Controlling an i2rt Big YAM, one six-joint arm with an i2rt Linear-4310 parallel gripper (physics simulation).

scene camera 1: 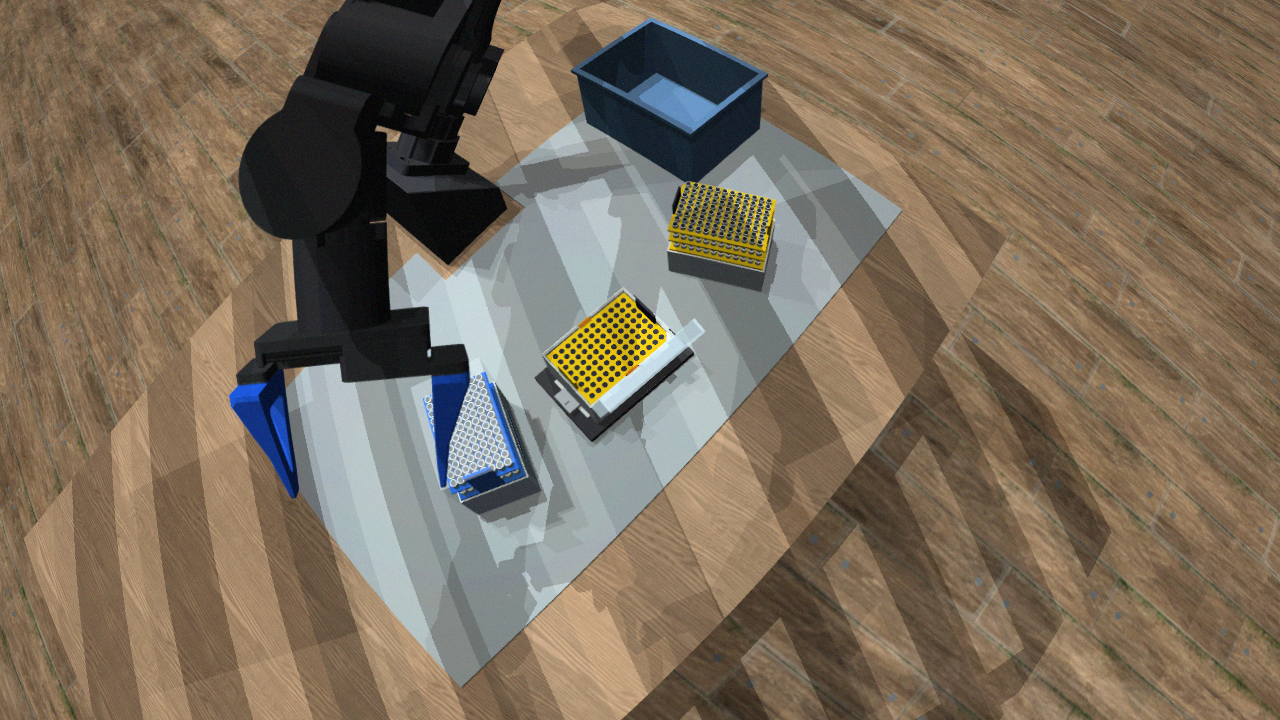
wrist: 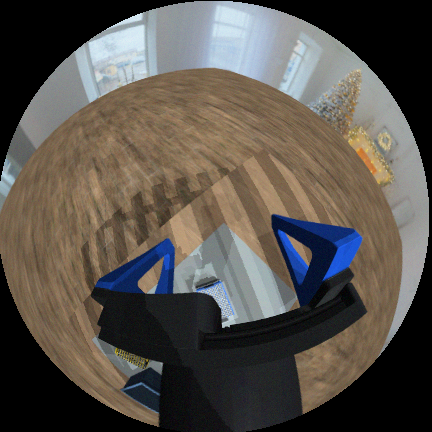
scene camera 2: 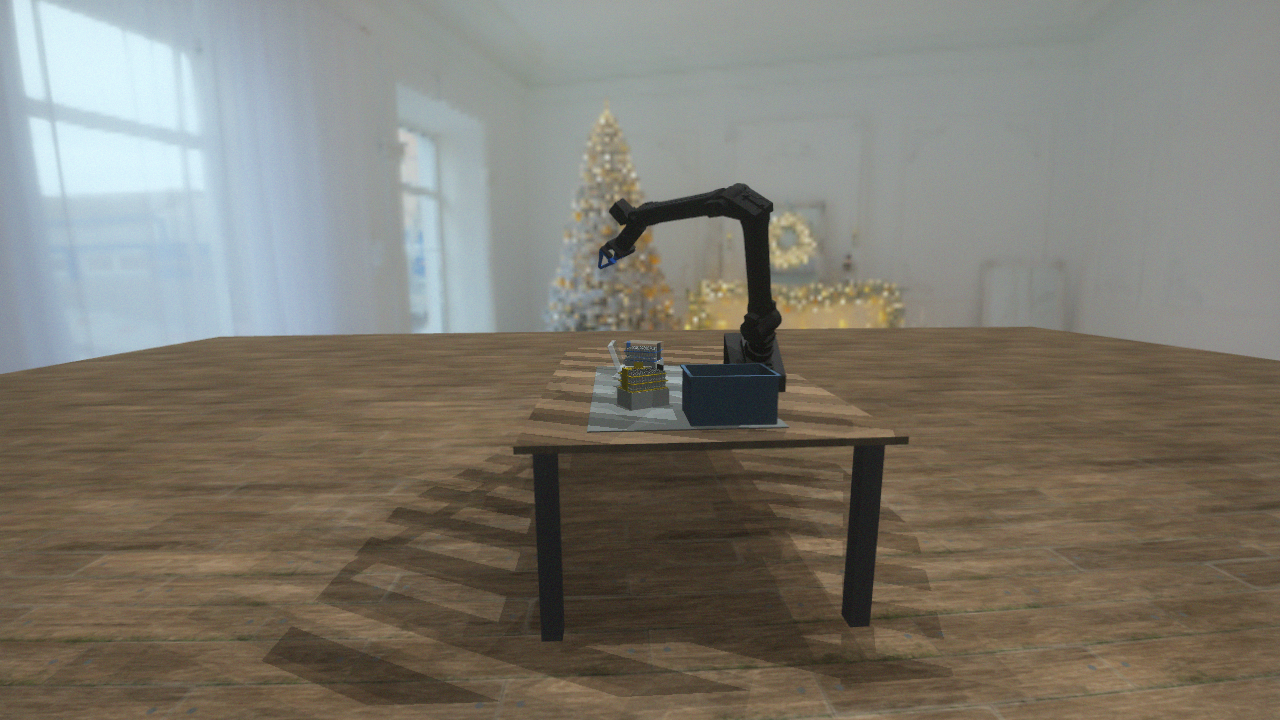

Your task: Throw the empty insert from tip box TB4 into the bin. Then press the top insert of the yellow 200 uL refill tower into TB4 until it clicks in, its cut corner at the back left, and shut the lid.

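Observation:
My gripper is open with nothing between its blue fingers, high above the table. TB4 stands mid-mat with a yellow insert in it; the insert's holes look dark and without tips. Its clear lid is open. TB4 does not show in the wrist view, where the gripper body covers that area. The yellow refill tower stands on a grey base, with stacked inserts full of tips. The dark blue bin stands beyond it; no insert shows inside.
A blue tip stack stands on the mat beside TB4, partly behind one finger in scene camera 1. The arm's black base is at the table's side. The mat lies on a wooden table.

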